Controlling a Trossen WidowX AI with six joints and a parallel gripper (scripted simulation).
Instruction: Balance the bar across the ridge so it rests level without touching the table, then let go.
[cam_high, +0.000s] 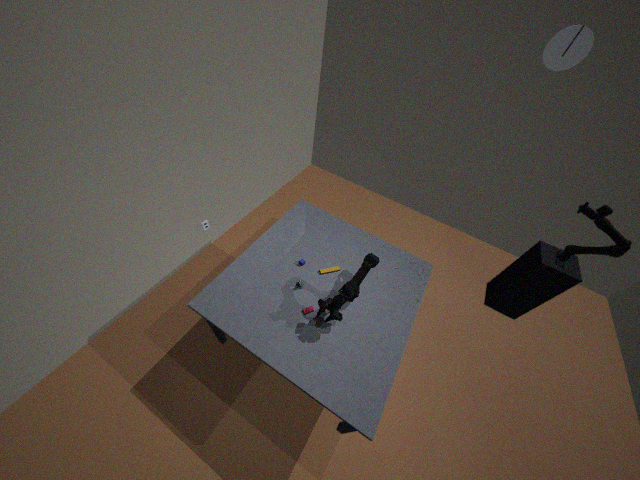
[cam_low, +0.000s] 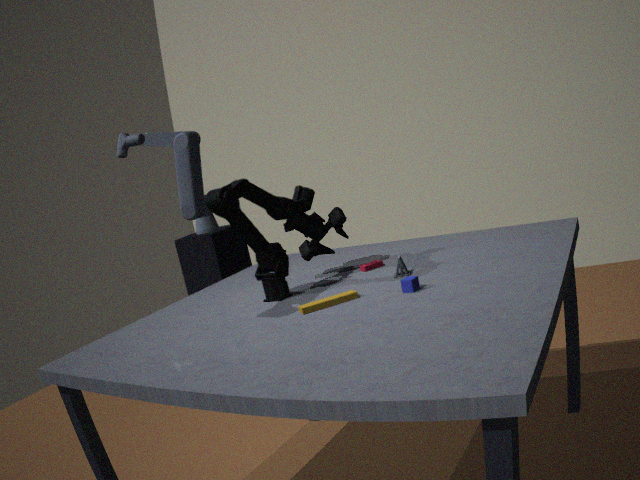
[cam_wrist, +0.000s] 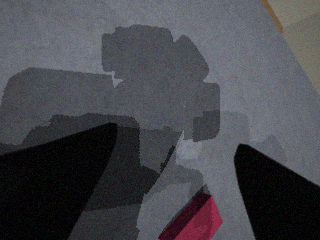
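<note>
The yellow bar is 15 cm ahead of my gripper tip, 39 cm to the right of it and 7 cm below it. Round my gripper tip: red block (11 cm ahead, 4 cm to the right, 7 cm below); blue cube (35 cm ahead, 33 cm to the right, 6 cm below).
</note>
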